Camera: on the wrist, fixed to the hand. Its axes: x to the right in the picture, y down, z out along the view.
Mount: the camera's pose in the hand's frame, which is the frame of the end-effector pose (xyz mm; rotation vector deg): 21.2 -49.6 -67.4 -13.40 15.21 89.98
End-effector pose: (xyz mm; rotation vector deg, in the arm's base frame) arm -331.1 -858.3 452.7 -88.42 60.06 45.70
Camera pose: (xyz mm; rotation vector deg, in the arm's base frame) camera -279.4 -925.7 467.8 -41.85 140.47 102.19
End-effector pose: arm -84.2 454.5 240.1 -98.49 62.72 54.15
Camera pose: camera -21.3 397.8 256.8 44.21 -136.42 -90.44
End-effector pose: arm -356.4 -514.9 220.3 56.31 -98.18 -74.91
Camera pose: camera -298.4 -569.7 187.4 -23.05 -79.96 -14.31
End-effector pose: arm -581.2 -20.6 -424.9 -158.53 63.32 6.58
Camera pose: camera -530.8 -11.4 -355.4 66.31 -153.36 -1.94
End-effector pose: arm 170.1 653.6 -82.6 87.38 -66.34 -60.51
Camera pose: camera 248.4 650.8 -118.8 12.76 -83.18 6.30
